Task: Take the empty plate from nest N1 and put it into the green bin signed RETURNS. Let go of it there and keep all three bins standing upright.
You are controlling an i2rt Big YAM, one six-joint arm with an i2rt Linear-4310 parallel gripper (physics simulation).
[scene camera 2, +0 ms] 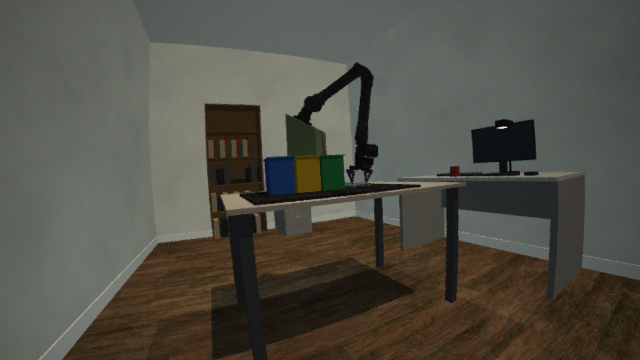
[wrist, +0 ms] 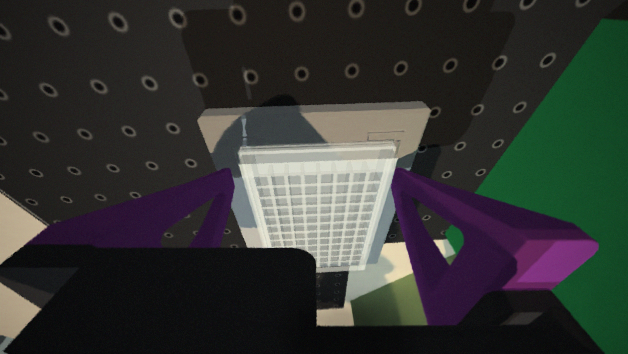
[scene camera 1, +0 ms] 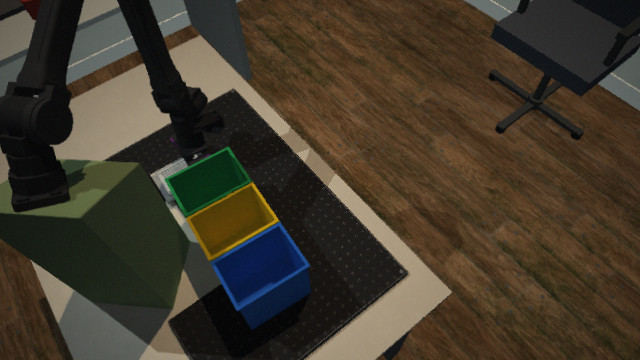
I see my gripper [wrist: 312, 177], a green bin [scene camera 1: 220, 174], a blue bin [scene camera 1: 263, 276], a yellow bin [scene camera 1: 227, 223], a gridded plate [wrist: 325, 198] and a pale nest [wrist: 298, 124].
The green bin also shows in scene camera 2 [scene camera 2: 331, 166] and in the wrist view [wrist: 560, 164]. The blue bin also shows in scene camera 2 [scene camera 2: 279, 171]. The yellow bin is seen too in scene camera 2 [scene camera 2: 306, 168]. The wrist view does not show the blue bin: it is out of frame. The wrist view misses the yellow bin: it is out of frame.
